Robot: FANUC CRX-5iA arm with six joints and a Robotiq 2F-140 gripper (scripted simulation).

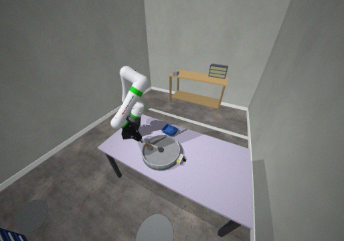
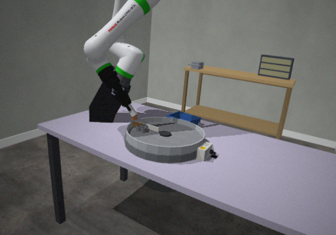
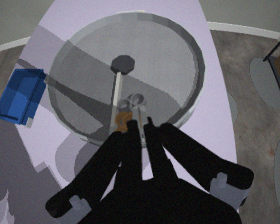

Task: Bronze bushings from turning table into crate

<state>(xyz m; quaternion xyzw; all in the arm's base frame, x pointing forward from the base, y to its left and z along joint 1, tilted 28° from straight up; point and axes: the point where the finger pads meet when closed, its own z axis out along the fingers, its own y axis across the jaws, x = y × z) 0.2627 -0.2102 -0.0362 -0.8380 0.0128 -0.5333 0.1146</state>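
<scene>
Right now the blue crate is 150 mm ahead of my hand, 410 mm to the left of it and 140 mm below it. The rest, counted from my hand: round grey turning table (190 mm ahead, 50 mm to the left, 110 mm below).
</scene>
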